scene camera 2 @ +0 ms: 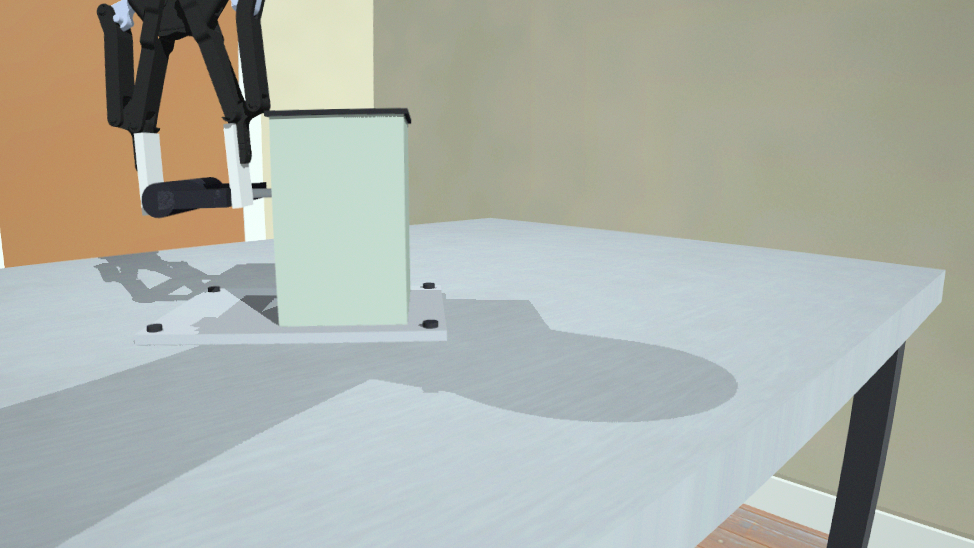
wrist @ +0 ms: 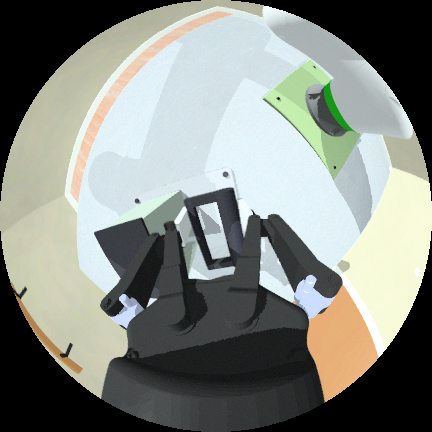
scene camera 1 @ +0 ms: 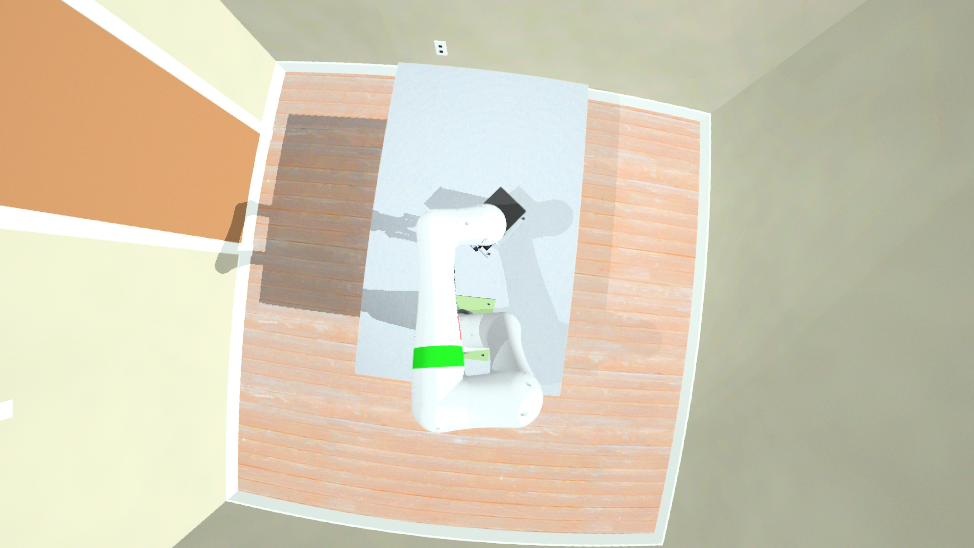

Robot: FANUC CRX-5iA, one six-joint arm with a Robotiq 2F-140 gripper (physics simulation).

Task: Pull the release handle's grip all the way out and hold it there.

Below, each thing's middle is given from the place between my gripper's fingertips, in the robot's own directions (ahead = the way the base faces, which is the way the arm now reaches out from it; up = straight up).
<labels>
I see the base plate (wrist: 209, 181) 9 cm ahead of my hand, 1 cm to the right of it and 9 cm below it.
</labels>
